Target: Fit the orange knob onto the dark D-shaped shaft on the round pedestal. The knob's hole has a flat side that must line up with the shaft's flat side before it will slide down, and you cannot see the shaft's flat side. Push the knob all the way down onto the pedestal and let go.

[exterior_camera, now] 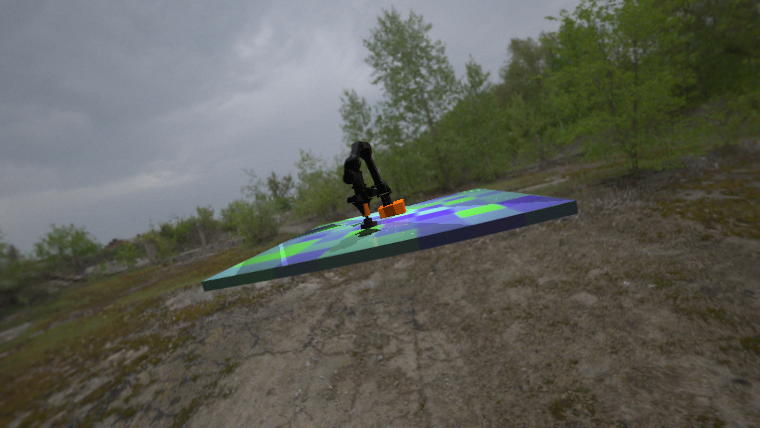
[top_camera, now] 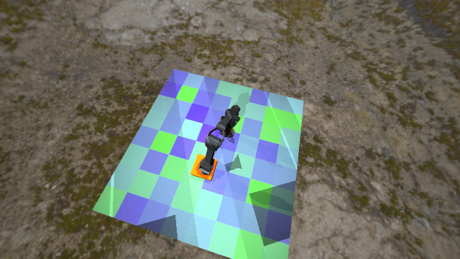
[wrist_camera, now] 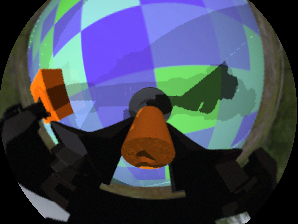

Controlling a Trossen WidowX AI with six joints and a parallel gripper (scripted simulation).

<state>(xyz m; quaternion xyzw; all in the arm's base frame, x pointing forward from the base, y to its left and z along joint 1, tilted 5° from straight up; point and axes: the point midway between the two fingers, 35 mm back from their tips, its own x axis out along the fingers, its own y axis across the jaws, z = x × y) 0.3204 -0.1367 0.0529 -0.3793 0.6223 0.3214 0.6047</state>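
The round pedestal is 3 cm below my gripper tip. From my gripper tip the other things lie so: orange knob (2 cm above).
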